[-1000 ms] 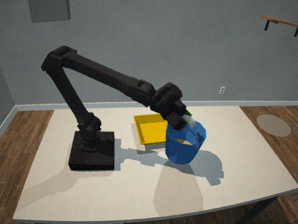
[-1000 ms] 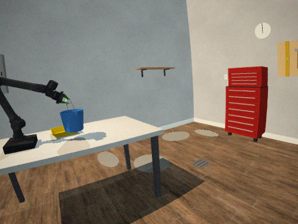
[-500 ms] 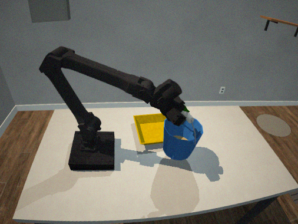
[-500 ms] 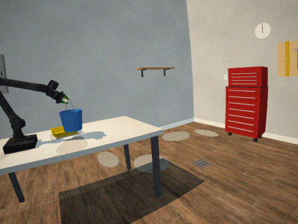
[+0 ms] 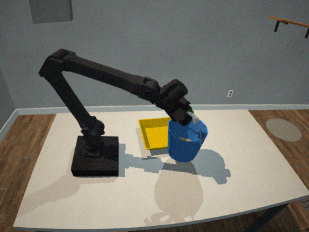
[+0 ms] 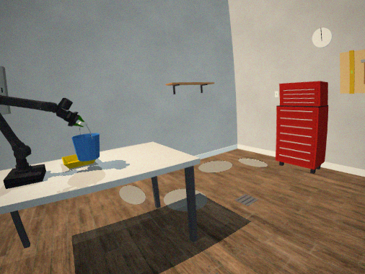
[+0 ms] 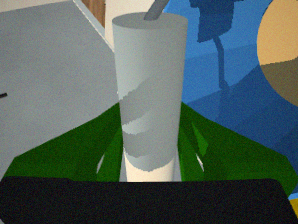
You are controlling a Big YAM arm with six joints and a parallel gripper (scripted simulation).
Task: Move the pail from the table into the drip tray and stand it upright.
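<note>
Now: hand 10 cm above the blue pail. The rest, counted from my hand: yellow drip tray (8 cm behind, 18 cm to the left, 30 cm below); pail handle (3 cm below).
</note>
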